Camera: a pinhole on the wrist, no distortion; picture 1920 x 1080 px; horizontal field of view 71.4 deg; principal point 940.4 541.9 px. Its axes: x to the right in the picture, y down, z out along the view. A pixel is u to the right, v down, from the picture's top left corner.
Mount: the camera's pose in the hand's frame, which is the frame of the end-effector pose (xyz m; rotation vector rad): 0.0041 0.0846 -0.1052 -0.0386 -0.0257 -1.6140
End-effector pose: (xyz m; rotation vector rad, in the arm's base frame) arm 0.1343 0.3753 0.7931 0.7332 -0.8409 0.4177
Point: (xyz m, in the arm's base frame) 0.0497 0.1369 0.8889
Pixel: 1578.7 586.4
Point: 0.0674 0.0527 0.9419
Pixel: 1614.5 732.2
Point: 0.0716 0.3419 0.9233
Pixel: 1074.9 894.3
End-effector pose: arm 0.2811 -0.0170 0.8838 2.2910 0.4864 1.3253
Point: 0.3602 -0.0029 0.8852
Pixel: 1693.8 895.9
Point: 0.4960 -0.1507 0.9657
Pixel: 567.4 928.4
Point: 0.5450 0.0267 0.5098
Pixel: 1855.9 220.8
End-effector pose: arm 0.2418 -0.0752 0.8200 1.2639 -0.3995 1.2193
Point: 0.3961 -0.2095 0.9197
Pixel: 1607.4 868.1
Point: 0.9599 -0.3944 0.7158
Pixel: outside the picture
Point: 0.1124 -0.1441 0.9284
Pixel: 221.0 512.1
